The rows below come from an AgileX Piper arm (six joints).
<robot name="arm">
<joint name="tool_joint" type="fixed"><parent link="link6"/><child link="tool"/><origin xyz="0 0 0" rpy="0 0 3.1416"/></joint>
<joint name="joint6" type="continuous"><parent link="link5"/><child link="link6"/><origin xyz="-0.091 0 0" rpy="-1.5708 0 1.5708"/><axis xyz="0 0 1"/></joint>
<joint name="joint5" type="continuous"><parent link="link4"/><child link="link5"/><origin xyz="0 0 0" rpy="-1.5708 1.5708 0"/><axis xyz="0 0 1"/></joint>
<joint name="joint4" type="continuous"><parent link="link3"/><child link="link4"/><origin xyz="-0.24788 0.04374 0" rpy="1.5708 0 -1.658"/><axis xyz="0 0 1"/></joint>
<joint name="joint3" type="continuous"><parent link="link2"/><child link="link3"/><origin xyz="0.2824 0.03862 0"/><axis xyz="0 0 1"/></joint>
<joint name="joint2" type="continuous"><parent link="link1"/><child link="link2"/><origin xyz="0 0 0" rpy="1.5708 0 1.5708"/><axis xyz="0 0 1"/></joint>
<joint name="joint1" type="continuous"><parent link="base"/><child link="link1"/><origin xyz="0 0 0.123" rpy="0 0 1.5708"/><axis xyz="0 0 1"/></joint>
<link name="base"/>
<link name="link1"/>
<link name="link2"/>
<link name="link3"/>
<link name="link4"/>
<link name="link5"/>
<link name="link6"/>
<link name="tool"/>
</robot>
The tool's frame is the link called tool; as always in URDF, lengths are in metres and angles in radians. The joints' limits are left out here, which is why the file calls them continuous.
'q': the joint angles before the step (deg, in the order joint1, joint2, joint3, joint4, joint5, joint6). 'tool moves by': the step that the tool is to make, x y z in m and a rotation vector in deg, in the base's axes. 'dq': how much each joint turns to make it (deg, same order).
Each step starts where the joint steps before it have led.
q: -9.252 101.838 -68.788 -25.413 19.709 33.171
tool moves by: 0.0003 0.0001 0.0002 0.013 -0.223 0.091
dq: -0.001 0.005 0.000 -0.004 -0.246 0.004
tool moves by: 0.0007 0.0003 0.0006 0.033 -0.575 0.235
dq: 0.002 -0.008 0.009 -0.008 -0.623 0.009
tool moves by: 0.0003 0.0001 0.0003 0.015 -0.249 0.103
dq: -0.005 -0.006 -0.002 0.022 -0.265 -0.026
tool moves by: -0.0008 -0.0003 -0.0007 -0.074 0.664 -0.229
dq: 0.005 0.007 -0.004 -0.015 0.703 -0.035
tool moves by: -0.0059 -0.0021 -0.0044 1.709 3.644 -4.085
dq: 0.000 0.011 -0.004 0.048 4.816 3.061
